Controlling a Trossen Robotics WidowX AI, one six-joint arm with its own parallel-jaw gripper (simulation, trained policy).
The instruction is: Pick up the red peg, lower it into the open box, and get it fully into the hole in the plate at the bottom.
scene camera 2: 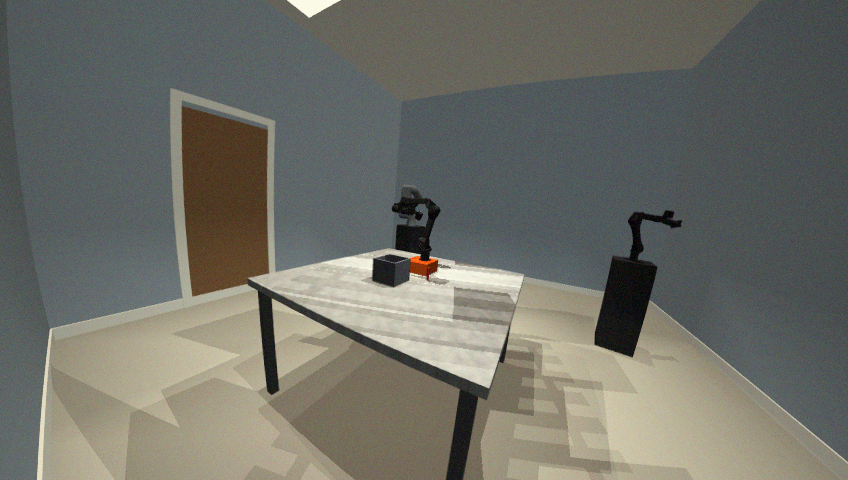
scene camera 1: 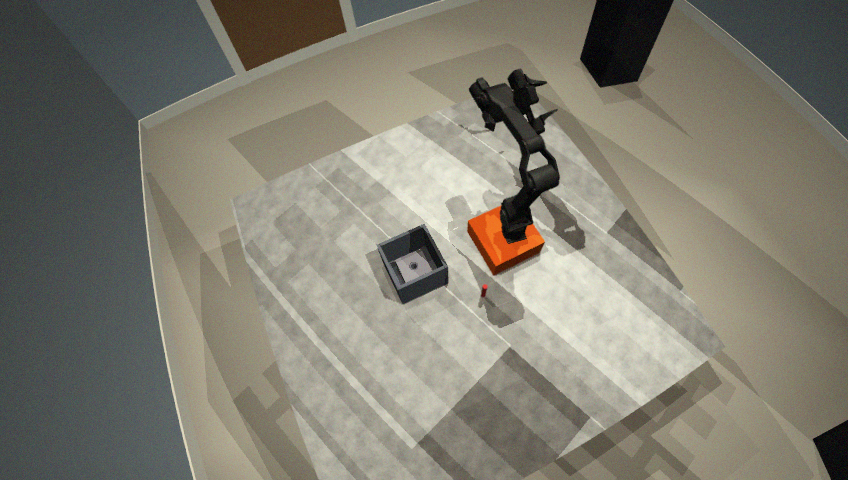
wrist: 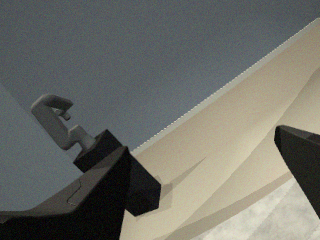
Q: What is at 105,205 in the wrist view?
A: The gripper.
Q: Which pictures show the dark box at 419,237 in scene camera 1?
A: Scene camera 2 and scene camera 1 only.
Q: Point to a pale plate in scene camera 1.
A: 413,265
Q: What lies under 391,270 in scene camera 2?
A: A dark box.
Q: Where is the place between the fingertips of the gripper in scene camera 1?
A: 551,96
